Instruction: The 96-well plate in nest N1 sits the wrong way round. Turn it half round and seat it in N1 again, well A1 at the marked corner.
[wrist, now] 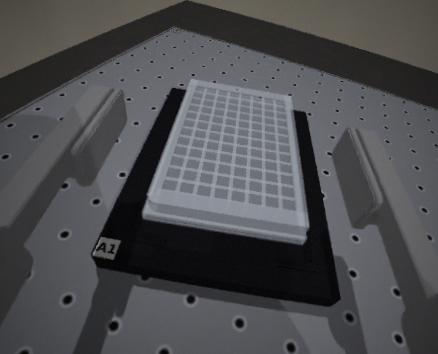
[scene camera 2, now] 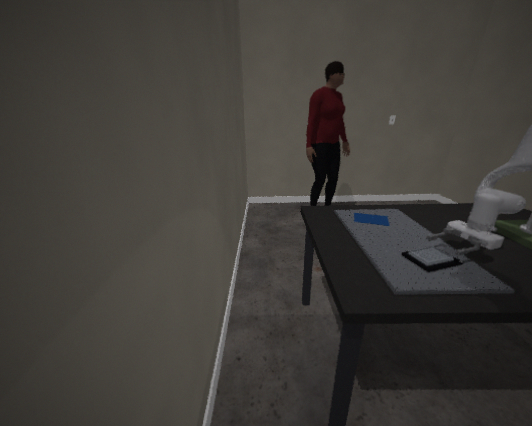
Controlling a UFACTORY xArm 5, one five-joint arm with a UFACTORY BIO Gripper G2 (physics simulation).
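Observation:
The clear 96-well plate (scene camera 2: 431, 256) (wrist: 235, 145) lies on the black nest (scene camera 2: 430, 268) (wrist: 225, 270). In the wrist view a wide strip of bare nest shows at the near end, and the plate's far end reaches past the nest's far edge; whether it lies flat in the nest is not clear. A white A1 label (wrist: 107, 248) marks the nest's near left corner. The plate's own lettering cannot be read. My gripper (scene camera 2: 445, 246) (wrist: 228, 156) is open and empty, its fingers apart on either side of the plate and touching neither plate nor nest.
The nest stands on a grey perforated board (scene camera 2: 375, 242) (wrist: 190, 325) on a dark table (scene camera 2: 330, 270). A flat blue piece (scene camera 2: 371, 219) lies at the board's far end. A green object (scene camera 2: 515, 233) is beside the arm. A person in red (scene camera 2: 327, 115) stands behind the table.

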